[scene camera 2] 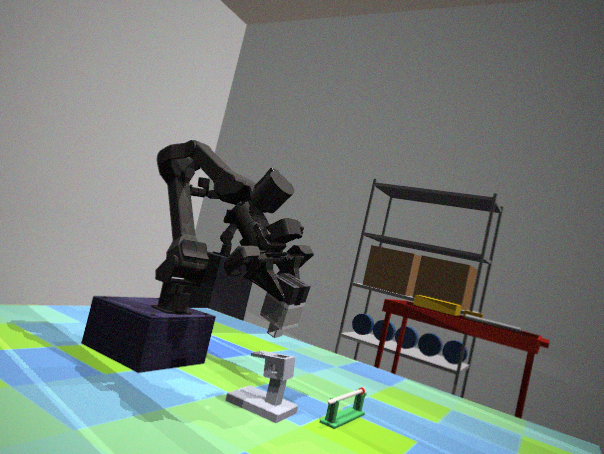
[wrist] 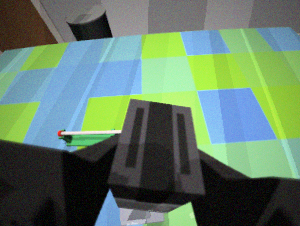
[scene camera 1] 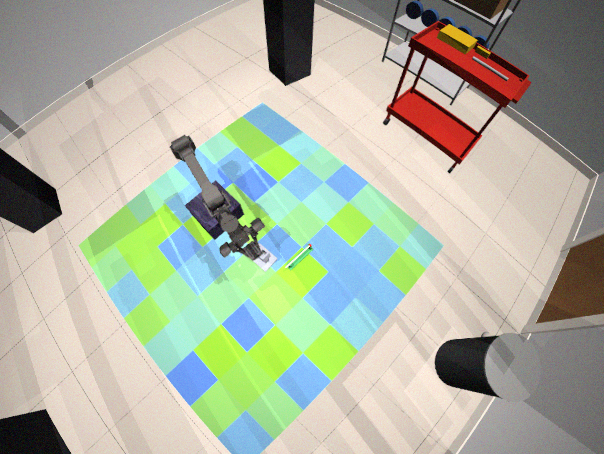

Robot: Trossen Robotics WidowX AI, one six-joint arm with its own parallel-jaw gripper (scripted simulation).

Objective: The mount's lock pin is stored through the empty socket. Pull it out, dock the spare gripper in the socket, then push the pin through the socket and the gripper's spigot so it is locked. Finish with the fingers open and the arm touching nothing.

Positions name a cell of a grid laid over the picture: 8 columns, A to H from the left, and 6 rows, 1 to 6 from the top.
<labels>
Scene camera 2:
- my gripper: D4
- spare gripper: D5, held by my gripper
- mount: D5
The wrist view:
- my gripper: E4
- spare gripper: E5
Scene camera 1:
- my gripper: D4
</labels>
